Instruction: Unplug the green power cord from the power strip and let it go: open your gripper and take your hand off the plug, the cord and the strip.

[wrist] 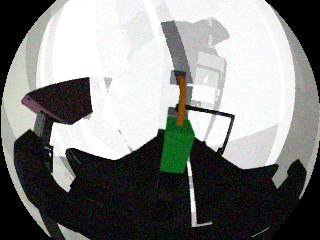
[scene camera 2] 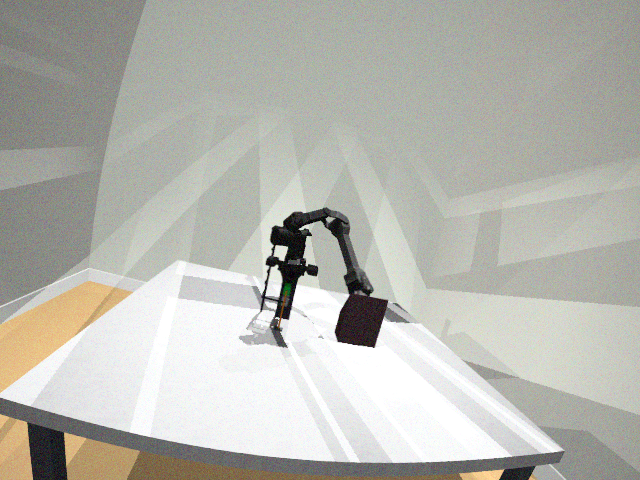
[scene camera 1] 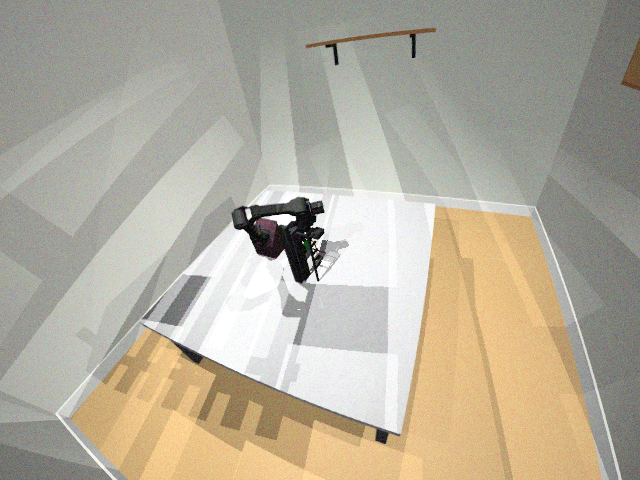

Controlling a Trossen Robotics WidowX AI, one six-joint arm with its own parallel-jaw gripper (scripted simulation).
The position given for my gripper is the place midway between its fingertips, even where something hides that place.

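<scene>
You can see my gripper in scene camera 2, my gripper (scene camera 2: 287, 288), and the wrist view has my gripper (wrist: 177, 139) as well. There's also a green plug (wrist: 178, 139).
</scene>
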